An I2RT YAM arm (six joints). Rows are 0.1 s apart.
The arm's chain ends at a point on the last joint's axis. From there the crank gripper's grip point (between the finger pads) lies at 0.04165 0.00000 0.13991 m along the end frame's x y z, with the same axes.
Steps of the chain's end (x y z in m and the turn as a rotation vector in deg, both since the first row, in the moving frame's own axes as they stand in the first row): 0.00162 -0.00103 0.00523 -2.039 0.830 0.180; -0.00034 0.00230 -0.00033 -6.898 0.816 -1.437; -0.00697 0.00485 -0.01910 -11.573 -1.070 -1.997; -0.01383 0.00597 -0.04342 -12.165 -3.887 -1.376; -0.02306 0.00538 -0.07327 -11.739 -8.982 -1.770
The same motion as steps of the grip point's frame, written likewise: 0.00363 0.00407 0.00452 -2.039 0.830 0.180; 0.00184 0.01800 -0.00189 -6.898 0.816 -1.437; -0.00911 0.03159 -0.02105 -11.573 -1.070 -1.997; -0.02299 0.03485 -0.04397 -12.165 -3.887 -1.376; -0.04484 0.03345 -0.07131 -11.739 -8.982 -1.770
